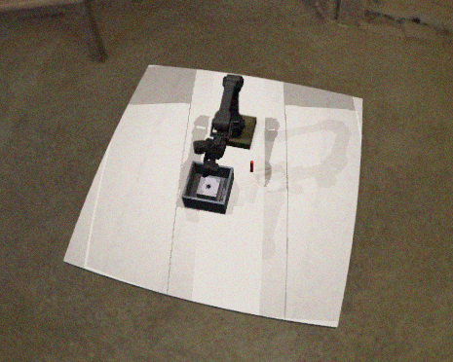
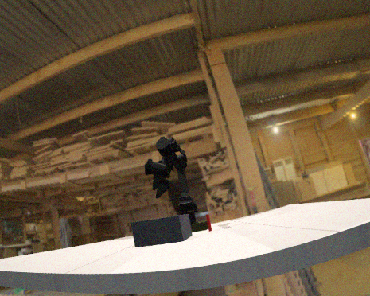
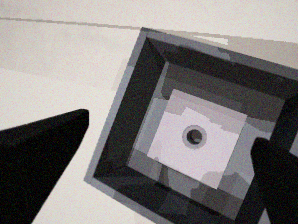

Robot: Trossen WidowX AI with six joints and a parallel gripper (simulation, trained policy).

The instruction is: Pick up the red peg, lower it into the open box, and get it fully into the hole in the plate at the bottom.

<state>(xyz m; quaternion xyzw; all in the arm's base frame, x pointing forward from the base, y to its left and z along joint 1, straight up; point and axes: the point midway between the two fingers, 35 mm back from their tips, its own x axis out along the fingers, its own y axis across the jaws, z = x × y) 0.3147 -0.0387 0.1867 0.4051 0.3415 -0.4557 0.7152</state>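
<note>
The red peg is 17 cm to the left of my gripper tip, 16 cm below it and 16 cm behind it. Round my gripper tip: pale plate: 16 cm below, 1 cm to the left; dark box: 17 cm below, 1 cm to the left.
</note>
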